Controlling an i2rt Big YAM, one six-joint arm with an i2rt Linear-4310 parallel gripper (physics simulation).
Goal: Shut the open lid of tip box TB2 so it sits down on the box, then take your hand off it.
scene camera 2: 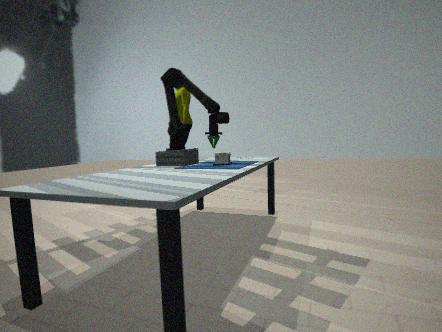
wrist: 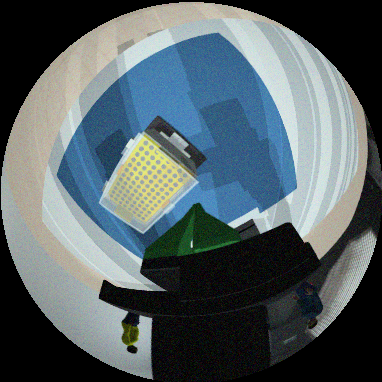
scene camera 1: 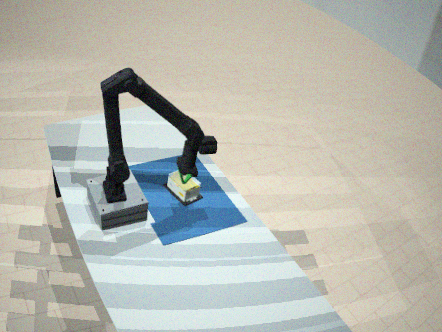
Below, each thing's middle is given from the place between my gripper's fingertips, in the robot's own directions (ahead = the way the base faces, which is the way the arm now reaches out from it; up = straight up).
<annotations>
Now: hand 3 cm short of the lid (wrist: 148, 180), 6 cm to the right of it and 4 cm above it.
</annotations>
